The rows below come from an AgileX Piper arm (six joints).
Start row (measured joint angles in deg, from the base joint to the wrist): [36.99, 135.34, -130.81, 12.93, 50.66, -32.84]
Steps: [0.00, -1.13, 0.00, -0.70, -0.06, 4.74]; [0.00, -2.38, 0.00, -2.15, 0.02, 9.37]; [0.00, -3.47, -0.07, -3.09, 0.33, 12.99]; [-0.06, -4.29, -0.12, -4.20, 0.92, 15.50]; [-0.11, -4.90, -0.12, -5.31, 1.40, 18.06]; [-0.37, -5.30, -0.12, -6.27, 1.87, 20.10]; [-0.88, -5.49, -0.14, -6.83, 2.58, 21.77]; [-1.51, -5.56, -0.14, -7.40, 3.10, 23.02]
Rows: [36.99, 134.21, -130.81, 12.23, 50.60, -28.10]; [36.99, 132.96, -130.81, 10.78, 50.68, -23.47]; [36.99, 131.87, -130.88, 9.84, 50.99, -19.85]; [36.93, 131.05, -130.93, 8.73, 51.58, -17.34]; [36.88, 130.44, -130.93, 7.62, 52.06, -14.78]; [36.62, 130.04, -130.93, 6.66, 52.53, -12.74]; [36.11, 129.85, -130.95, 6.10, 53.24, -11.07]; [35.48, 129.78, -130.95, 5.53, 53.76, -9.82]
